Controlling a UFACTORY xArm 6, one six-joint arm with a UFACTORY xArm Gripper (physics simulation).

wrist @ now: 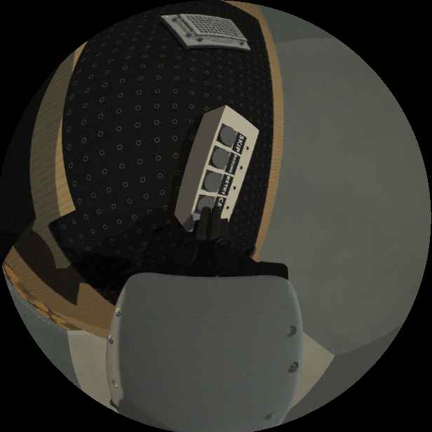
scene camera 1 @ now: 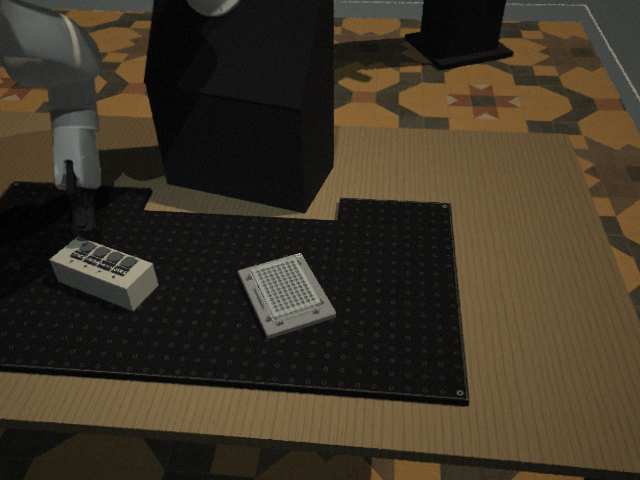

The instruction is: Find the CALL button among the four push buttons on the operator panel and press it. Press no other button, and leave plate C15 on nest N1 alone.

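Frame: origin at the arm's base, x ahead, y up, z right, level; centimetres.
Seen in the pictures: gripper, fingertip midpoint: (scene camera 1: 85, 230).
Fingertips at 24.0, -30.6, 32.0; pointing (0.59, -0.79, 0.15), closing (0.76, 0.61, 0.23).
Observation:
Pixels of each thing's top centre, then the offset from my fingertips to it, as dx, dy, dz. Level surfaces: height alone.
- pale operator panel, middle of its top: (scene camera 1: 100, 260) +5.3, -2.9, -1.4
- CALL button, middle of its top: (scene camera 1: 87, 246) +0.8, -2.9, +0.4
- Plate C15, middle of its top: (scene camera 1: 284, 285) +19.1, -5.9, -29.8
- nest N1, middle of its top: (scene camera 1: 284, 286) +19.1, -6.3, -29.8
- black perforated board, its level: dy -8.5
- wooden table, its level: dy -9.8
The pale operator panel (scene camera 1: 95, 283) (wrist: 230, 117) has four round grey buttons in a row. In the wrist view the labels read SKIP, RESUME, RETRY and "CA", the last cut off by the fingers. The CALL button (scene camera 1: 87, 246) (wrist: 204, 203) is at the end farthest from the plate. My gripper (scene camera 1: 85, 228) (wrist: 213, 217) is shut and empty, fingers pointing down. Its tips overlap the lower edge of the CALL button in the wrist view; in the scene view they show just behind that end. Contact cannot be told. Plate C15 (scene camera 1: 285, 286) (wrist: 215, 26) sits on nest N1 (scene camera 1: 299, 321) (wrist: 175, 26).
Panel and nest stand on a black perforated board (scene camera 1: 392, 310) (wrist: 145, 75) on the wooden table (scene camera 1: 527, 258). A tall dark block (scene camera 1: 232, 149) stands behind the board, to the right of the arm in the scene view. Another dark stand (scene camera 1: 460, 31) is farther back.

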